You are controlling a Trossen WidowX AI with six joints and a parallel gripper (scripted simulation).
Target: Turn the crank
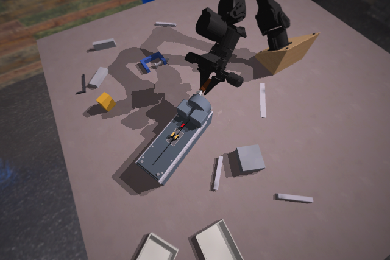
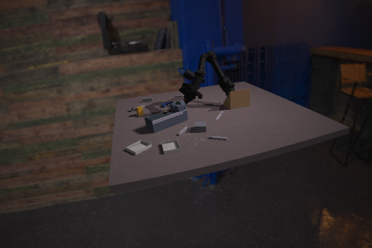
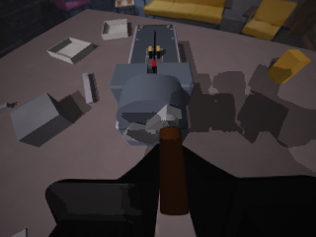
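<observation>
My gripper tip is 30 mm below the brown crank handle, 20 mm past it and 10 mm to the left of it. Also, from my gripper tip: grey block (240 mm to the left, 70 mm below, 20 mm behind); blue clamp (290 mm to the right, 80 mm below, 50 mm ahead); red pointer (110 mm ahead, 60 mm to the left, 10 mm below).
</observation>
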